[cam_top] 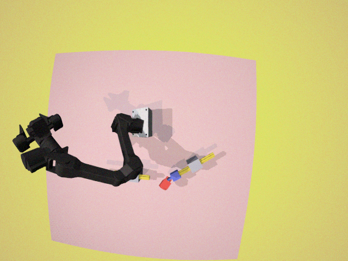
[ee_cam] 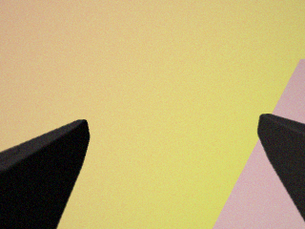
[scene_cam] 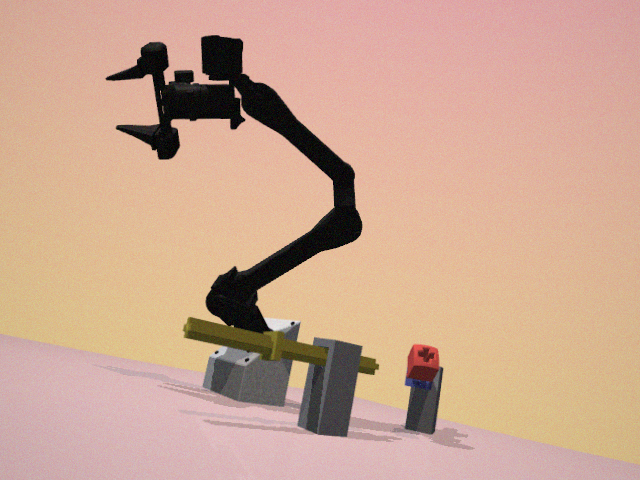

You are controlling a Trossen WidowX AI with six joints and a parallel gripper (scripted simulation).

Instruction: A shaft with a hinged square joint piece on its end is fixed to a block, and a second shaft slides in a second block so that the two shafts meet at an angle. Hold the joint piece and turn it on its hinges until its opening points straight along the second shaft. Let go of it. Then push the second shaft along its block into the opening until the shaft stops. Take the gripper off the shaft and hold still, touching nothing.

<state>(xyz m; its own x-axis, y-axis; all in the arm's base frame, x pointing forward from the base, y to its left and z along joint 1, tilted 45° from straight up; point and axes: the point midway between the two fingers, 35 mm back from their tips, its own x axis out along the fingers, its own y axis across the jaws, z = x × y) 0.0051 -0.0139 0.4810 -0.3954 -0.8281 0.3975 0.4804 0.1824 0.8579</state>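
My gripper tip is now 550 mm to the right of the red joint piece, 310 mm above it and 210 mm short of it.
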